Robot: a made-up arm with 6 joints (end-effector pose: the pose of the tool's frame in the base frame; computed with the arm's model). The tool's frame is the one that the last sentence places.
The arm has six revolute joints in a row. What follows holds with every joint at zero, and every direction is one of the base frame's. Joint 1 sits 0.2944 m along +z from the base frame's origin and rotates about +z. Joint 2 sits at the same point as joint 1 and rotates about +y. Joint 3 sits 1.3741 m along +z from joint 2 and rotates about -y. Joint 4 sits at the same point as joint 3 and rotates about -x. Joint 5 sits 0.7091 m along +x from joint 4 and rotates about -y. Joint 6 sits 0.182 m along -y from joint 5 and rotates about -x. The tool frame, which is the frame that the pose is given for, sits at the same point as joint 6; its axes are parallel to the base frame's.
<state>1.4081 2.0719 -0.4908 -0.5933 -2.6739 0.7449</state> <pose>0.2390 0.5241 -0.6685 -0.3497 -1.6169 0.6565</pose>
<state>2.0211 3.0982 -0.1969 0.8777 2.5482 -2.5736</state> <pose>0.3931 -0.5459 -1.1083 0.9651 2.5142 -0.8335</pose>
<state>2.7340 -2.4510 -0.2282 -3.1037 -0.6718 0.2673</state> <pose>1.1215 -0.6823 -0.1970 -0.3384 -0.1794 -0.4627</pose>
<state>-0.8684 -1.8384 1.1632 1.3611 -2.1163 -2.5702</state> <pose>-1.3547 1.5420 -0.1463 -1.5968 2.0642 -0.9304</pose>
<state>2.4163 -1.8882 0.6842 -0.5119 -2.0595 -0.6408</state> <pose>1.4931 -1.1116 0.3228 0.6211 0.1818 2.8756</pose>
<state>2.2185 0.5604 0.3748 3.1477 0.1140 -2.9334</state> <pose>-1.0062 1.0283 1.3264 -0.4504 -0.0716 2.2199</pose>
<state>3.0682 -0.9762 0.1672 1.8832 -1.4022 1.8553</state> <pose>0.9952 -0.1293 1.7812 -1.7285 -1.4731 0.3658</pose>
